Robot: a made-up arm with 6 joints.
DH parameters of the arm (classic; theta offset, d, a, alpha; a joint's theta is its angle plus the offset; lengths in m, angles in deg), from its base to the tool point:
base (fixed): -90 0.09 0 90
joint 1: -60.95 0 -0.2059 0
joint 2: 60.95 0.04 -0.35 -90
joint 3: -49.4 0 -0.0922 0
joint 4: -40.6 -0.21 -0.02 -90
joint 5: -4.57 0 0.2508 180
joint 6: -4.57 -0.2 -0.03 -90
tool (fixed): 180 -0.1 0 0
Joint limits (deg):
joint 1: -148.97..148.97
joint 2: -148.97..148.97
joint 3: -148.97..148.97
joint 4: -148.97..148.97
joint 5: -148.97..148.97
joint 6: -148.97..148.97
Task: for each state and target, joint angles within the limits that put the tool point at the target. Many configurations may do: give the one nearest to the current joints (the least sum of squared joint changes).
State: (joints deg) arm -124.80 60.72 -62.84 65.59 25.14 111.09
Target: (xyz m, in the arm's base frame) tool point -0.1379 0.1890 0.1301
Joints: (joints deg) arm -135.85 37.78 -50.38 72.00 35.20 107.82
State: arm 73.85 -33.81 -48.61 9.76 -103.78 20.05
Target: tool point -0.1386 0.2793 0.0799
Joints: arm 61.55 -36.15 -81.23 -0.06 -142.31 33.10
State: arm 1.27 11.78 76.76 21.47 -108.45 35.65
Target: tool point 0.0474 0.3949 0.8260
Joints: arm -26.17 -21.87 78.53 31.51 -129.71 48.65
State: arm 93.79 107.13 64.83 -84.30 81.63 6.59
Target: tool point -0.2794 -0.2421 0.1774
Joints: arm 75.40 69.42 74.33 -89.55 22.32 0.18
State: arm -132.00 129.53 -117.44 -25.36 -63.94 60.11
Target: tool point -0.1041 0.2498 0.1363
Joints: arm -129.94 132.77 -112.59 -26.06 -87.18 59.24
